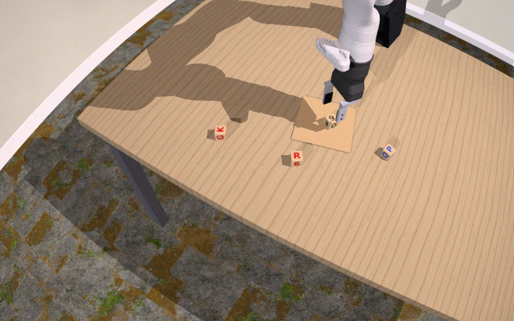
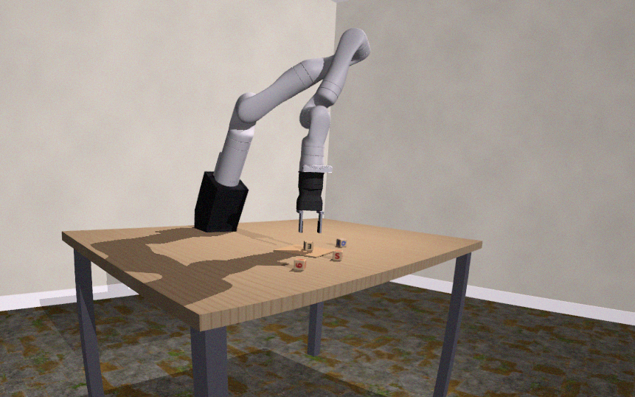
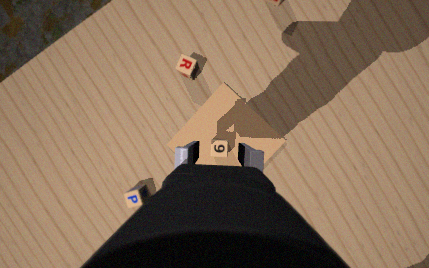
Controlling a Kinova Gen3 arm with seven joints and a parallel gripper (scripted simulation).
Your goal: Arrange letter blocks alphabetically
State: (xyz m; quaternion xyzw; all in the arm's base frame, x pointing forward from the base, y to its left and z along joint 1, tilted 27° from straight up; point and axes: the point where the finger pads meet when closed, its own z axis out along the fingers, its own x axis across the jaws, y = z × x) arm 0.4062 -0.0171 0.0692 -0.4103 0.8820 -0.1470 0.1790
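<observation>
Right now my hand is 6 cm above the block. The rest, counted from my hand: tan mat 7 cm below, 1 cm to the right.
</observation>
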